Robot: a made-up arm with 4 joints.
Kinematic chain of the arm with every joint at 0, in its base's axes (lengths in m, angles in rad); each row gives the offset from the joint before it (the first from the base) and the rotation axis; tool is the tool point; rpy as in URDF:
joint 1: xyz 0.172 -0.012 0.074 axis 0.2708 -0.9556 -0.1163
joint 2: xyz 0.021 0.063 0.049 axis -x
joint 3: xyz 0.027 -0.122 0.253 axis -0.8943 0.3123 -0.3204
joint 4: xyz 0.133 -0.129 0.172 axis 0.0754 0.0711 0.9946
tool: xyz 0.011 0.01 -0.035 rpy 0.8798 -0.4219 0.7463
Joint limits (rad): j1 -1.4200..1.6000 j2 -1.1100..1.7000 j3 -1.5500..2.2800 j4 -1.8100..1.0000
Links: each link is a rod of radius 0.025 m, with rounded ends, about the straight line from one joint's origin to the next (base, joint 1, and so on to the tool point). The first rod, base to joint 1, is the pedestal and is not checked.
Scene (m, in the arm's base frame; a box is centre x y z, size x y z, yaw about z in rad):
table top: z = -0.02
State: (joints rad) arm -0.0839 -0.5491 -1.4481 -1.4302
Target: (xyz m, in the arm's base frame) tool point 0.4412 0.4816 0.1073
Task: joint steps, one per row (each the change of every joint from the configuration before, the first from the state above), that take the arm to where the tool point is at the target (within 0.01 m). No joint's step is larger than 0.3 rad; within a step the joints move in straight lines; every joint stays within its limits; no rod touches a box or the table.
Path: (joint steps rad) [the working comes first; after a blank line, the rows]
Joints at the target: -0.6779 1.7000 -0.5110 -0.5883
Straight joint move there: clear.

1: -0.0742 0.2811 0.1171 0.1052
2: -0.0743 0.2812 0.1172 0.1053
3: -0.0742 0.2811 0.1171 0.1052
4: -0.0743 0.2811 0.1171 0.1052
5: -0.0742 0.2812 0.1172 0.1053
6: -0.0743 0.2811 0.1171 0.1052
7: -0.0742 0.2812 0.1171 0.1052
8: -0.0743 0.2811 0.1172 0.1053

